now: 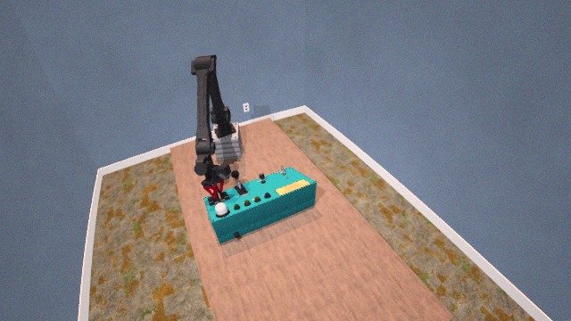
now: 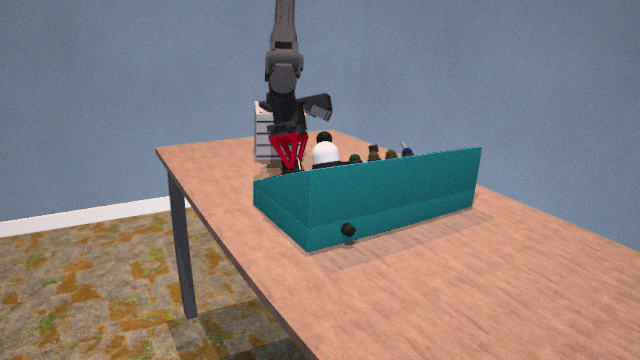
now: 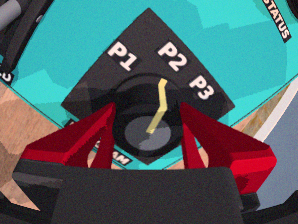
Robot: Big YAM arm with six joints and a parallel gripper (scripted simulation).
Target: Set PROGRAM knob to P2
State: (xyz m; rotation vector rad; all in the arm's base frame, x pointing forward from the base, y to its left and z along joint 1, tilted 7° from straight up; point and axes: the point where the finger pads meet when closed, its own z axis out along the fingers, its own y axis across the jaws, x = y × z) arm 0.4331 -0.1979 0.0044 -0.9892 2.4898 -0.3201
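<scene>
My gripper is now 120 mm to the right of the black-ball lever, 20 mm past it and 10 mm below it. The rest, counted from my hand: teal console: 180 mm to the left, 40 mm ahead, 20 mm below; then mode knob: 240 mm to the left, 10 mm ahead; then toggle: 360 mm to the left, 10 mm below, 10 mm ahead.
</scene>
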